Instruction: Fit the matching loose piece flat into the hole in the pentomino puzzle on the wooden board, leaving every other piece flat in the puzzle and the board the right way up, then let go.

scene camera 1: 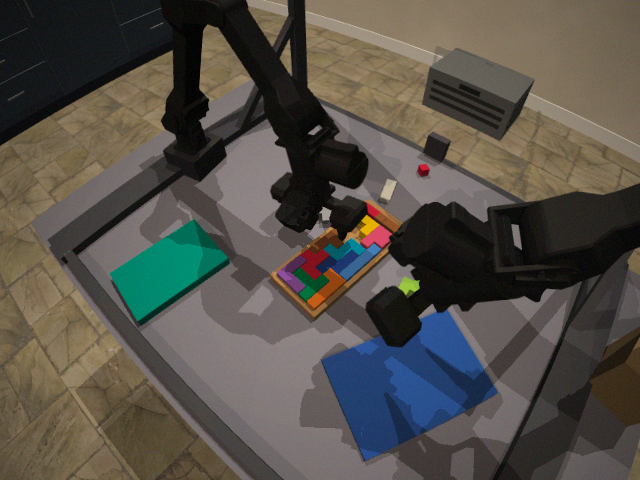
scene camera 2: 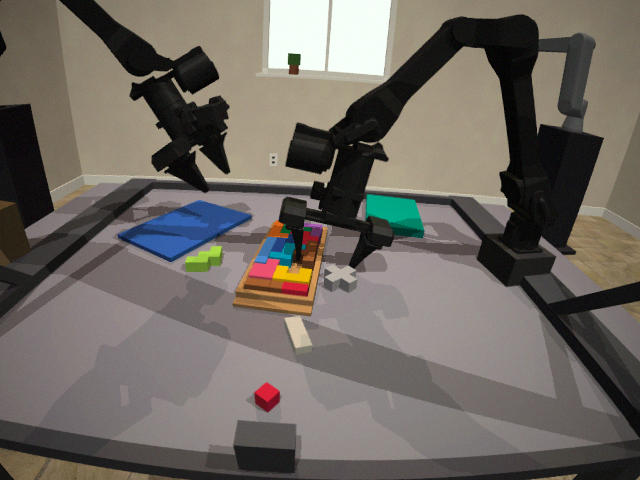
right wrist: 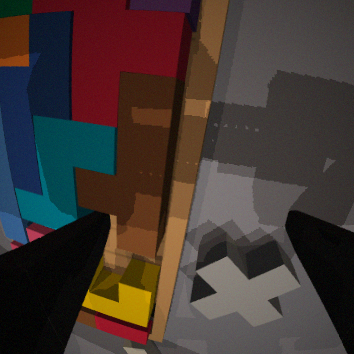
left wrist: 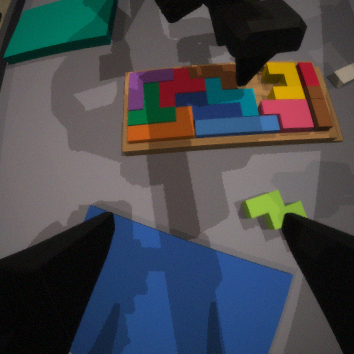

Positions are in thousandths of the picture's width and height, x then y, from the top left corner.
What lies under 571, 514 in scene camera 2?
My right gripper.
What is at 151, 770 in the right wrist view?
My right gripper.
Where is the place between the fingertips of my left gripper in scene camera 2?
341, 380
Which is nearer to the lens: the wooden board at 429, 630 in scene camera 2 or the green slab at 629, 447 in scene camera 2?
The wooden board.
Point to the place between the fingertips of my right gripper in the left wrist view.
651, 177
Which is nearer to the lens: the grey plus-shaped piece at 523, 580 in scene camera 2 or the green slab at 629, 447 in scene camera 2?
The grey plus-shaped piece.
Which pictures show the blue mat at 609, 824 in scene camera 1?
Scene camera 1, scene camera 2 and the left wrist view only.
